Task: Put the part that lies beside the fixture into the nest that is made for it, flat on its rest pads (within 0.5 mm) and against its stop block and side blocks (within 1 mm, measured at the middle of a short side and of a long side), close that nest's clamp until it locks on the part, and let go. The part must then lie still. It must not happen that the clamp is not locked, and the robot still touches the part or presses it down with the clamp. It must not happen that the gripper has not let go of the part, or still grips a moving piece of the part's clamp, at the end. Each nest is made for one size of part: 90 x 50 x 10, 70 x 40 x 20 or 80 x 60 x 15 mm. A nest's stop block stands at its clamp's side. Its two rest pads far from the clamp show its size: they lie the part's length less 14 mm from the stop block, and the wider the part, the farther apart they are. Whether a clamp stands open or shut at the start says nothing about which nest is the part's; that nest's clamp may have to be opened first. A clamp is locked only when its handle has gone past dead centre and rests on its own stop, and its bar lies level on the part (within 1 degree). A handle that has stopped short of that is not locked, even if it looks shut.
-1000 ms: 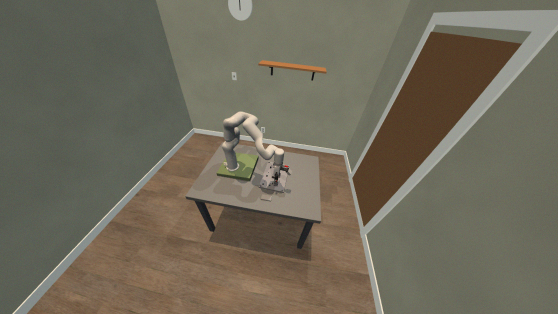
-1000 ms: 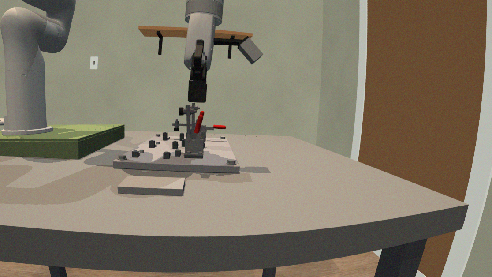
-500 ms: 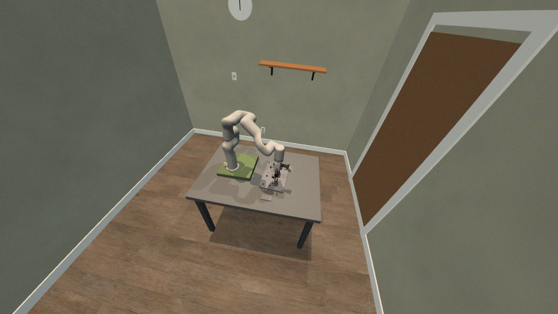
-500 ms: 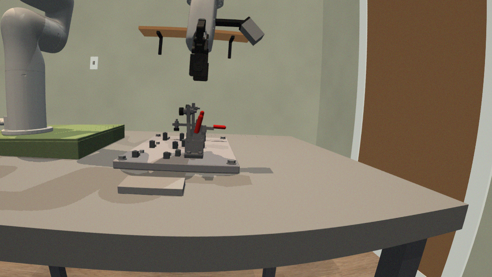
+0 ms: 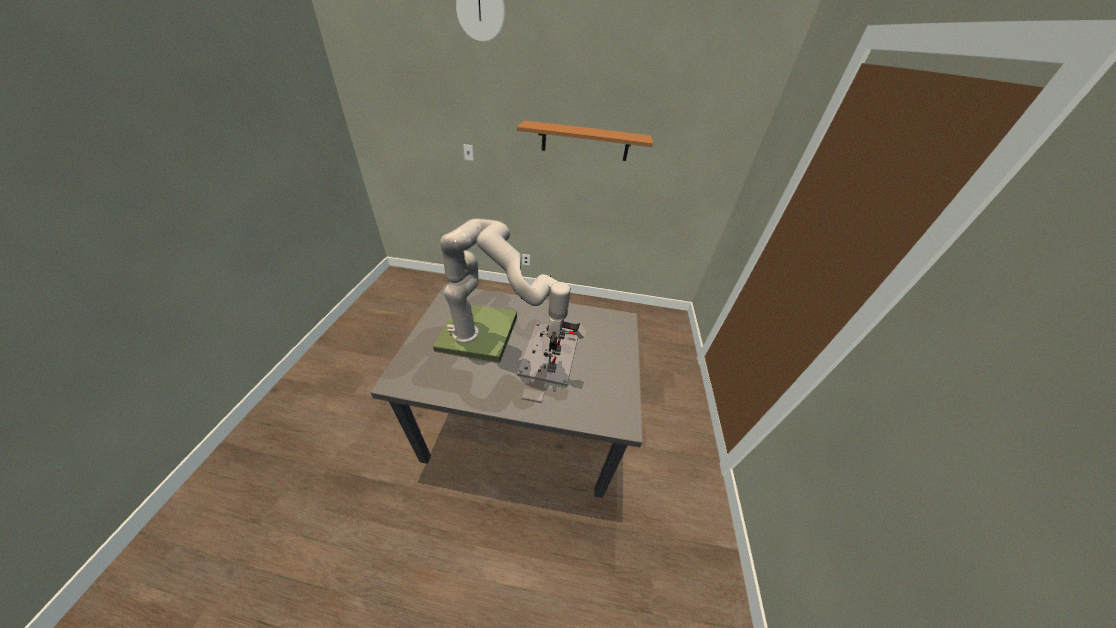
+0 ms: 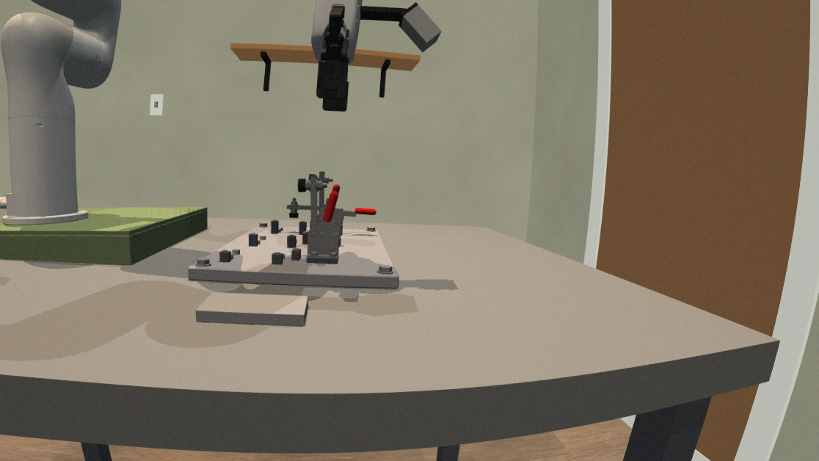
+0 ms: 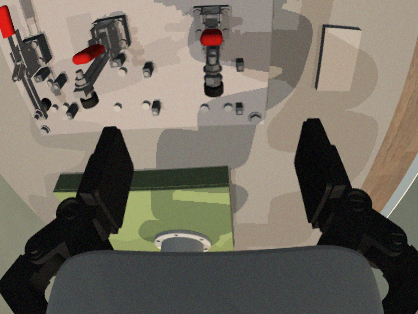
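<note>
My gripper is now 7 cm past the flat grey part, 15 cm to the left of it and 21 cm above it. Round my hand: fixture plate 2 cm behind, 11 cm to the left, 21 cm below.
</note>
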